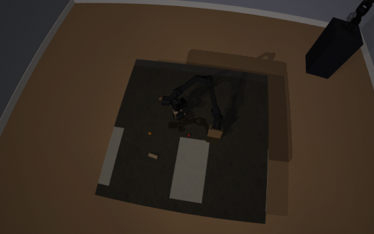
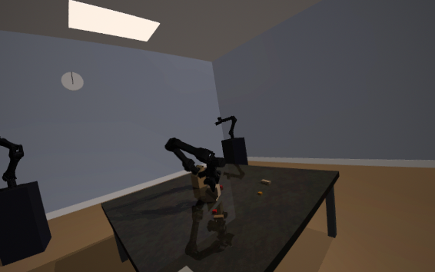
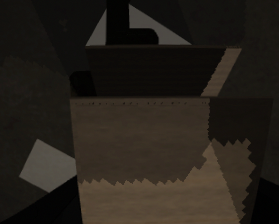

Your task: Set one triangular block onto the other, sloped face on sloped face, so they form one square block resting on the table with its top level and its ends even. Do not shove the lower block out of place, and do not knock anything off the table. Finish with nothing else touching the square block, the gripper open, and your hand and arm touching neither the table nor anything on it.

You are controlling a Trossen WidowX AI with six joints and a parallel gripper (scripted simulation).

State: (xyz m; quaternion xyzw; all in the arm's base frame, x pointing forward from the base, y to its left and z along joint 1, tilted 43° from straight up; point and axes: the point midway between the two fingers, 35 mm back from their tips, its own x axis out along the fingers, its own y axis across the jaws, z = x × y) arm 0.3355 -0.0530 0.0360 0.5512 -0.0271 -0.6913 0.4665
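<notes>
My gripper tip is now 10 mm short of the tan triangular block and 10 mm below it. Round my gripper tip: orange piece: 180 mm ahead, 210 mm to the left, 60 mm below; then red piece: 140 mm behind, 150 mm to the left, 60 mm below.
</notes>
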